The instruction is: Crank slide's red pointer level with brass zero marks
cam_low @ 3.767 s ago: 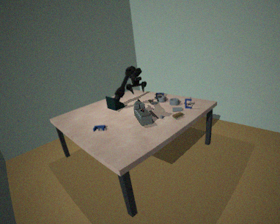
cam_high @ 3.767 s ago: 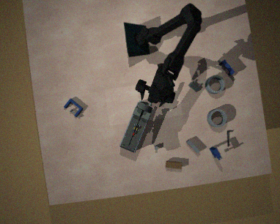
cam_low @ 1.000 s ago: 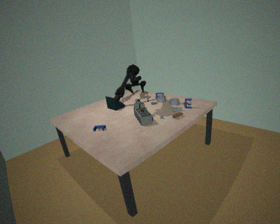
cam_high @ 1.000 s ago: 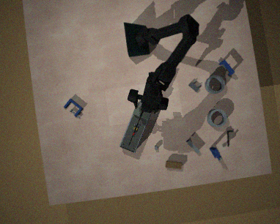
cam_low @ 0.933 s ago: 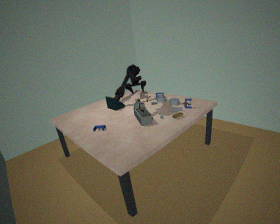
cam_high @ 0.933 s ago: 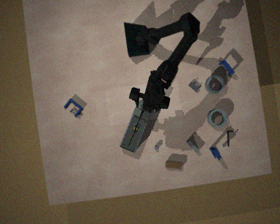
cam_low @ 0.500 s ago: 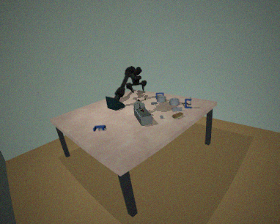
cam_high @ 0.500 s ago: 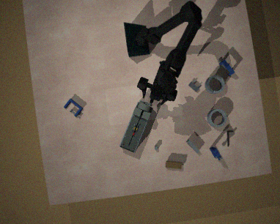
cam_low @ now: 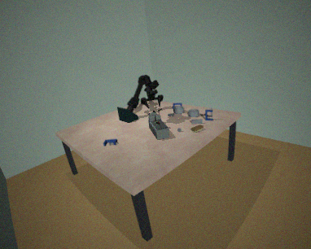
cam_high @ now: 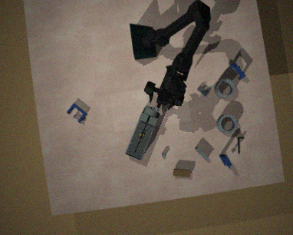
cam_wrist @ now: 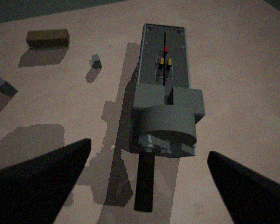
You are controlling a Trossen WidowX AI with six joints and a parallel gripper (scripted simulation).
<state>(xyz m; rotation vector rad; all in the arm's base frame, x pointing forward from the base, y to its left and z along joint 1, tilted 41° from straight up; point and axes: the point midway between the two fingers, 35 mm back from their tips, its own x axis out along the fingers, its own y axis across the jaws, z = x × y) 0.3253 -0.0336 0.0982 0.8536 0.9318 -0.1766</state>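
Right now my gripper tip is 20 mm past the dark handle, 10 mm to the right of it and 40 mm above it. The rest, counted from my gripper tip: small grey cube: 260 mm ahead, 140 mm below; then red pointer: 160 mm ahead, 120 mm to the right, 70 mm below; then grey bar: 270 mm ahead, 200 mm to the left, 140 mm below.
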